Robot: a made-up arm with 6 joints.
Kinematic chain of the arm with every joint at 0, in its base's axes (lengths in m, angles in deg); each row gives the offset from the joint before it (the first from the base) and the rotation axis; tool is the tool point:
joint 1: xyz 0 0 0.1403 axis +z
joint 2: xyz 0 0 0 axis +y
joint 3: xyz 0 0 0.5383 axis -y
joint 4: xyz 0 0 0 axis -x
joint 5: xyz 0.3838 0 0 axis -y
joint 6: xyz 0 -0.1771 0 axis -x
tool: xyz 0 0 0
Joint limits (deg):
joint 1: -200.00..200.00
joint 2: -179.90..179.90
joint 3: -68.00..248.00
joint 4: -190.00..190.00
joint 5: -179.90..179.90
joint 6: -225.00..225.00
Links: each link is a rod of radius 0.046 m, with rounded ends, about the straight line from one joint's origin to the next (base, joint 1, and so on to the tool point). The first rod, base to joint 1, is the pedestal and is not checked.
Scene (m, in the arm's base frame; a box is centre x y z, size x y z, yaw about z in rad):
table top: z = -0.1
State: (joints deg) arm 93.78 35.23 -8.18 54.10 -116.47 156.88
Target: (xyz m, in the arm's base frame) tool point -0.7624 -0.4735 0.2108
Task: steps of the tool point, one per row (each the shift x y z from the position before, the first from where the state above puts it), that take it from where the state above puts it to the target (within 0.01 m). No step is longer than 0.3 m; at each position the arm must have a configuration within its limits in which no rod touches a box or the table.
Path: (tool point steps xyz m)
1: 0.0720 -0.0938 0.1830
2: 0.0430 -0.1489 0.1580
3: -0.0009 -0.1892 0.1192
4: -0.0532 -0.2088 0.0694
5: -0.1057 -0.2041 0.0120
6: -0.1493 -0.1758 -0.0487
7: -0.1758 -0.1279 -0.1078
8: -0.1797 -0.0678 -0.1608
9: -0.1583 -0.0040 -0.2031
10: -0.1128 0.0534 -0.2310

